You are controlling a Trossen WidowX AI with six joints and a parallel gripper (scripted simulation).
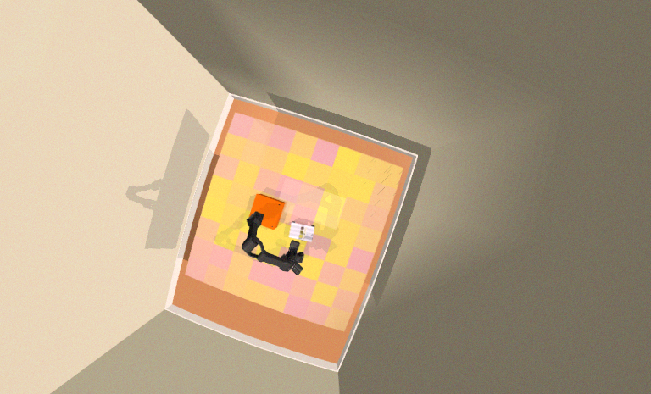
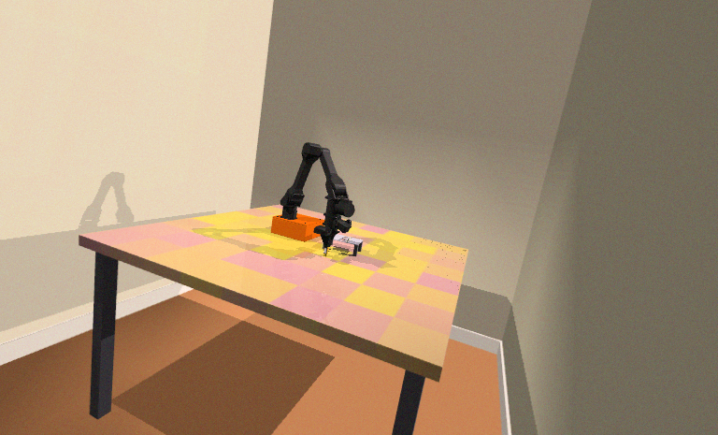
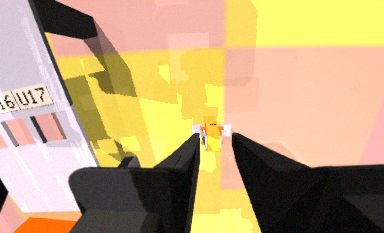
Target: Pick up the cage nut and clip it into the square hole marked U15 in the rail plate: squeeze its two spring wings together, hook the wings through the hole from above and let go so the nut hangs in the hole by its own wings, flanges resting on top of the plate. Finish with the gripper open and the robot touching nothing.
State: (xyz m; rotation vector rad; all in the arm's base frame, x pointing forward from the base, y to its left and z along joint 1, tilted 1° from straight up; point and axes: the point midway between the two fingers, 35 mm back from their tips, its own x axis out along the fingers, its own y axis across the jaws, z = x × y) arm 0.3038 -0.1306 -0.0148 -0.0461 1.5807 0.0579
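Now: gripper tip 20 mm above the cage nut.
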